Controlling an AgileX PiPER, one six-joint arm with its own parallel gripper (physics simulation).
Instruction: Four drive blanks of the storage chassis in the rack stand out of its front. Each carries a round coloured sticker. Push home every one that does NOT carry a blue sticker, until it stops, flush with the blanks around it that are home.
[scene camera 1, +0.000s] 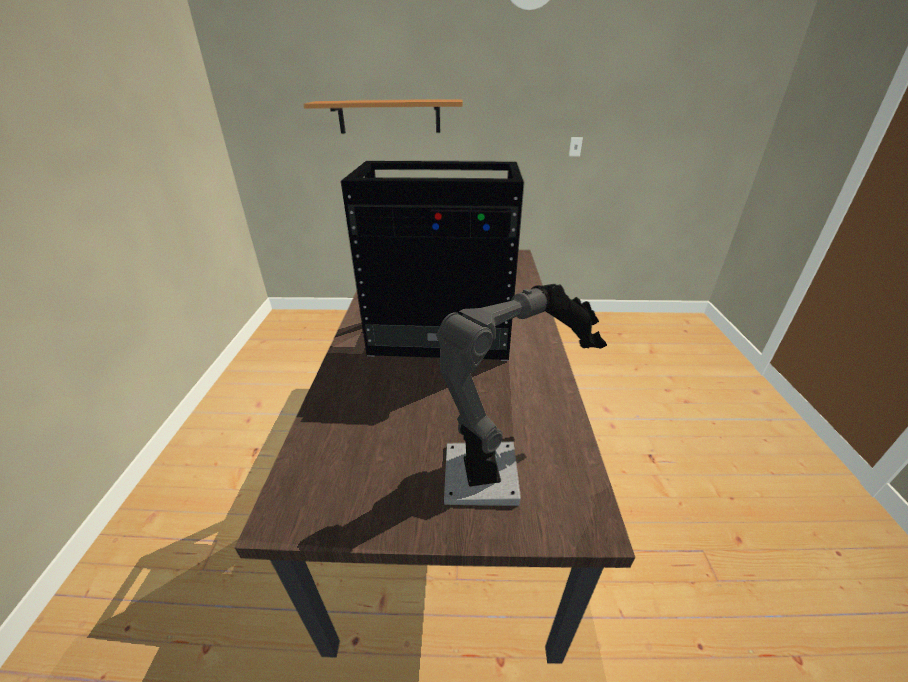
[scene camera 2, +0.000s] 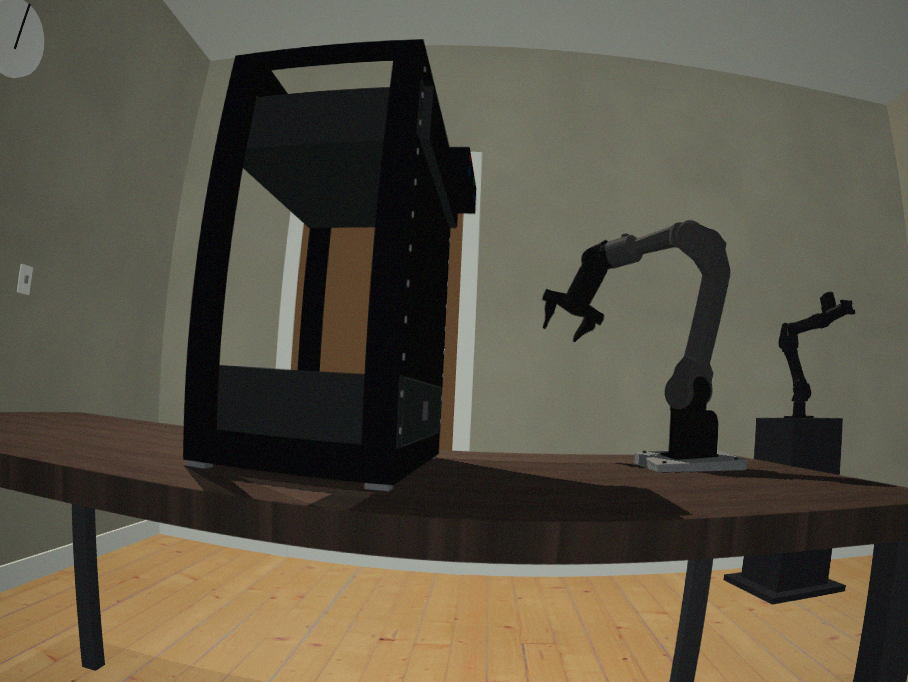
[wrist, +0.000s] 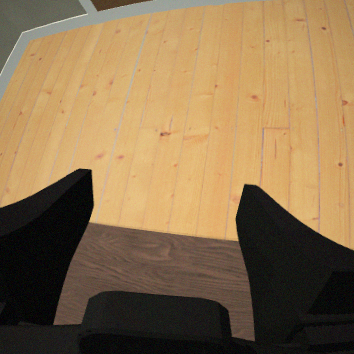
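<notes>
The storage chassis (scene camera 1: 374, 221) (scene camera 2: 322, 121) sits high in the black rack (scene camera 1: 433, 192) (scene camera 2: 383, 293). In scene camera 1 its dark front shows a red sticker (scene camera 1: 438, 216) above a blue sticker (scene camera 1: 435, 226), and to the right a green sticker (scene camera 1: 480, 216) above another blue sticker (scene camera 1: 485, 227). In scene camera 2 the protruding blanks (scene camera 2: 462, 179) overlap as a dark block in front of the chassis; single blanks cannot be told apart there. My gripper (scene camera 1: 598, 331) (scene camera 2: 560, 333) (wrist: 165, 194) is open and empty, lower than the blanks, away from the rack and beyond the table's right edge.
A lower unit (scene camera 1: 396, 335) (scene camera 2: 289, 403) sits at the rack's bottom. The rack and my arm's base plate (scene camera 1: 482, 495) (scene camera 2: 693, 463) stand on the brown table (scene camera 1: 352, 469). A wall shelf (scene camera 1: 383, 104) is behind the rack. Another arm on a dark pedestal (scene camera 2: 798, 444) stands beyond the table.
</notes>
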